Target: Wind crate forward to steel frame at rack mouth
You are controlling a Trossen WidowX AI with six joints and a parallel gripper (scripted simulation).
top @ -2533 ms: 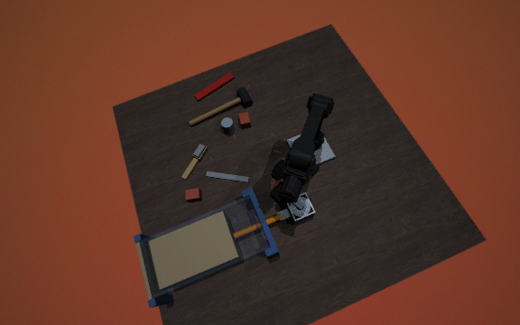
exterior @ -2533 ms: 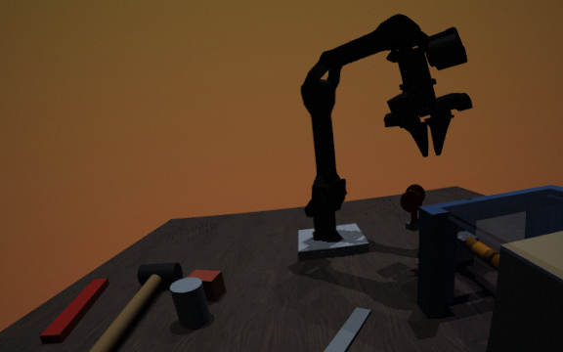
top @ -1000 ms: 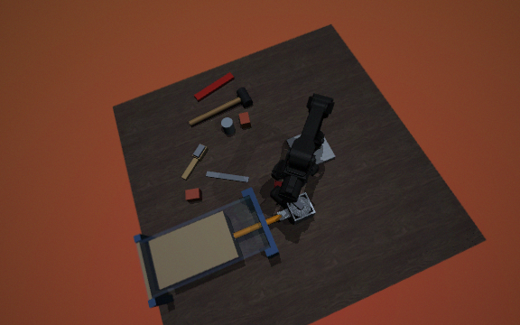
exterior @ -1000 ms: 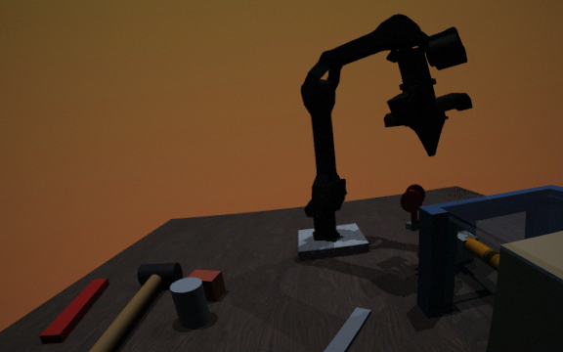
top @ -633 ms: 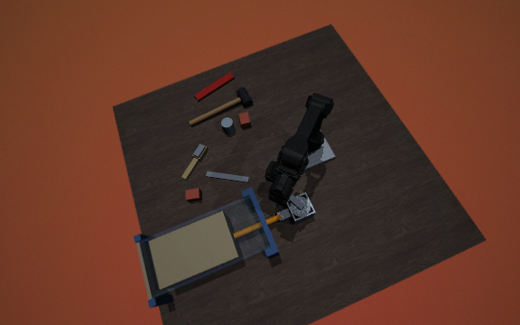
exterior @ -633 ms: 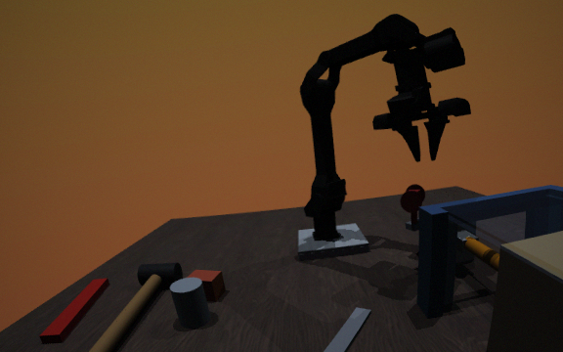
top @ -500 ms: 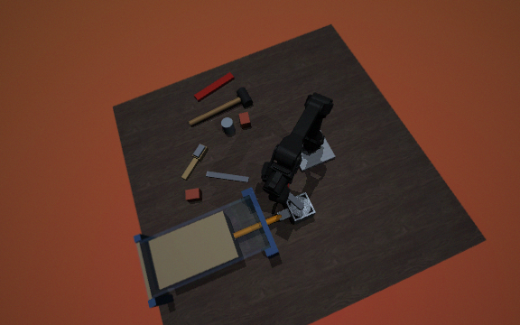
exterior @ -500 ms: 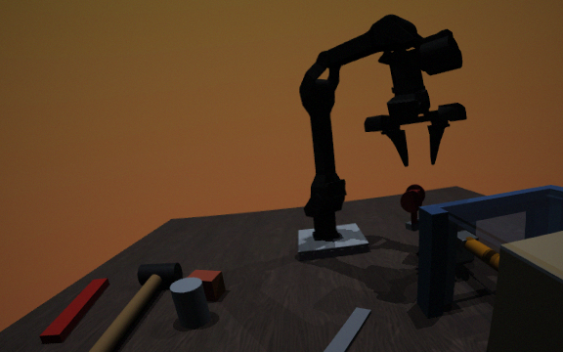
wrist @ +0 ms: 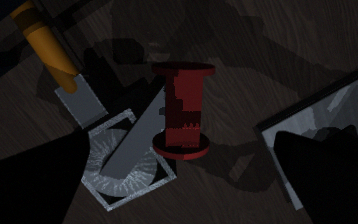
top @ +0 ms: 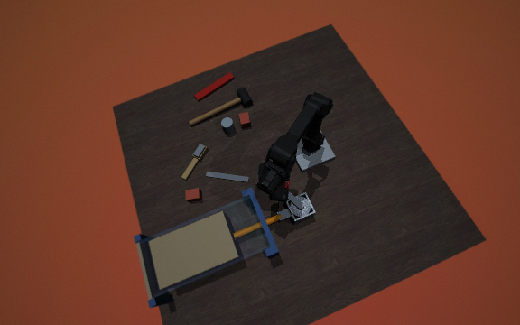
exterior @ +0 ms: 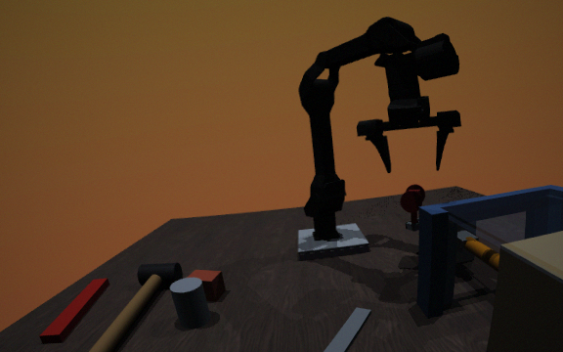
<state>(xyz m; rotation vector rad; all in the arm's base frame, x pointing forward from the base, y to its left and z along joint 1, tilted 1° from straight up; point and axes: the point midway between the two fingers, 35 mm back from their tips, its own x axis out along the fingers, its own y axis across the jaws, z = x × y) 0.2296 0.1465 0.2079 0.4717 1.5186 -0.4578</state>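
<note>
Right now my gripper tip is 6 cm above the red knob. The rest, counted from my gripper tip: blue steel frame 12 cm ahead, 9 cm to the left, 9 cm below; winch 5 cm behind, 9 cm to the left, 16 cm below; winch handle 1 cm behind, 3 cm to the left, 9 cm below.
</note>
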